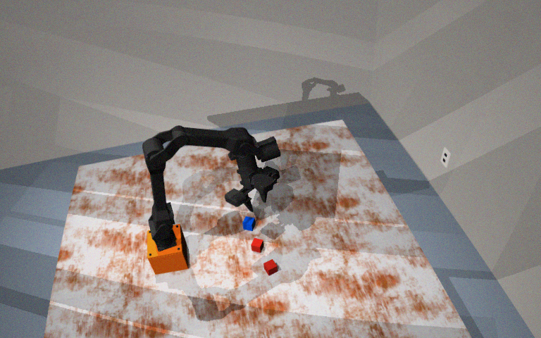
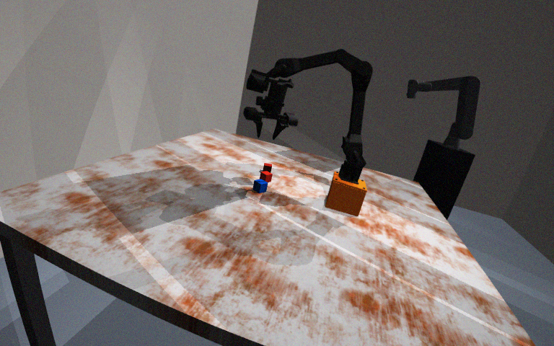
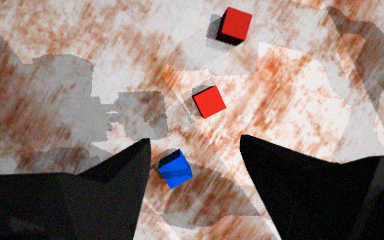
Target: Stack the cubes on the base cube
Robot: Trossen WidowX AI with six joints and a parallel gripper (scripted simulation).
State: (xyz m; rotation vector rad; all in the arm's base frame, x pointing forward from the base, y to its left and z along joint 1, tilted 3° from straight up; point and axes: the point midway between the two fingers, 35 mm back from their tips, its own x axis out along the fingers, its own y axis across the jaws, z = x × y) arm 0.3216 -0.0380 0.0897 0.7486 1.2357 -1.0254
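My gripper tip is 150 mm above the blue cube, 80 mm to the right of it and 20 mm past it.
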